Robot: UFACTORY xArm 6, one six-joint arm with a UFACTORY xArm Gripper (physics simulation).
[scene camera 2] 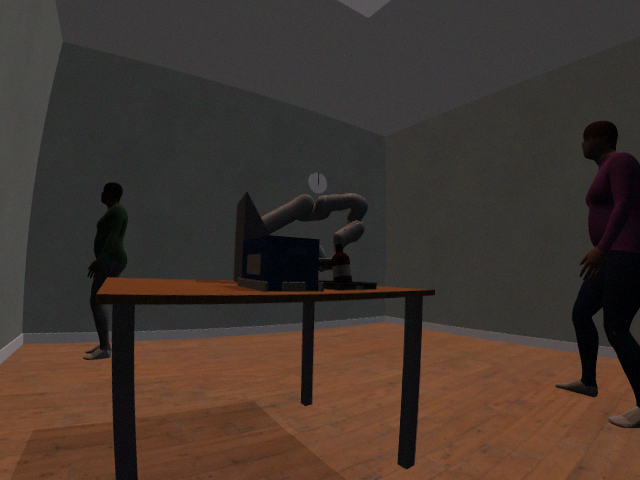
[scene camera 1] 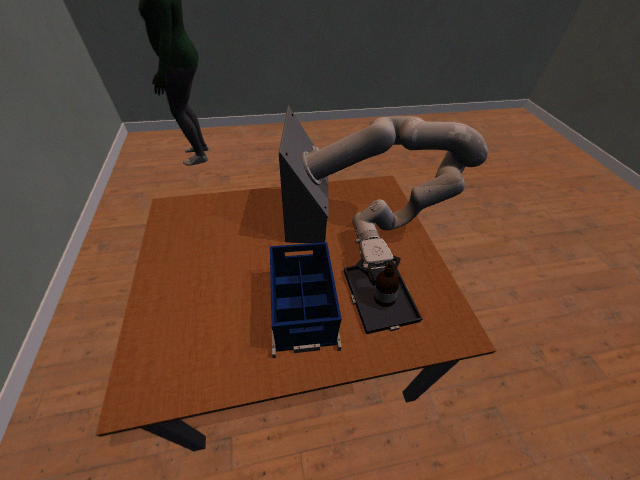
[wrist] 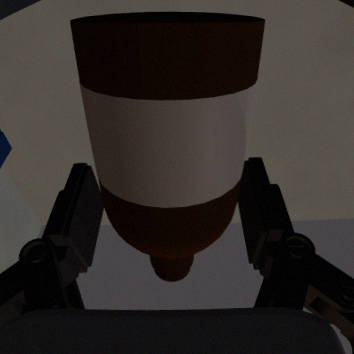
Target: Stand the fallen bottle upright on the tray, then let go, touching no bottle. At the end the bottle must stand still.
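Frame: origin at the arm's base, x ahead, y left, z up, level; metres.
Where they show: gripper, fingertip midpoint: (scene camera 2: 339, 265) (scene camera 1: 385, 281) (wrist: 168, 180); arm's base, origin of the base link: (scene camera 2: 259, 228) (scene camera 1: 311, 168).
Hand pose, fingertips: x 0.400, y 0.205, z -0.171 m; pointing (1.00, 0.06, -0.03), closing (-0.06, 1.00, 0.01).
Note:
Each offset is from my fingertips to the centre of the thing. Level surfaces: height alone.
The brown bottle with a white label @[0.010 m ahead, 0.001 m left, 0.008 m up] (scene camera 1: 386, 294) (scene camera 2: 341, 272) (wrist: 165, 145) is upright, neck up, over the dark tray @[0.004 m back, 0.001 m right, 0.081 m down] (scene camera 1: 366, 316) (scene camera 2: 368, 285). Its base looks to be on or very close to the tray floor; I cannot tell whether it touches. My gripper (scene camera 1: 383, 274) (wrist: 168, 180) reaches it from the arm's side and is shut on the bottle, with one finger on each side around the lower label edge and shoulder in the wrist view. In scene camera 2 the fingers are mostly hidden by the bottle and the crate.
A blue divided crate @[0.016 m ahead, 0.275 m right, 0.006 m down] (scene camera 1: 306, 322) (scene camera 2: 289, 263) stands beside the tray on the wooden table @[0.093 m down] (scene camera 1: 206, 330) (scene camera 2: 170, 289), with light brackets at its base. The arm's grey mount (scene camera 1: 303, 217) (scene camera 2: 241, 242) stands behind the crate. Two people stand on the floor away from the table.

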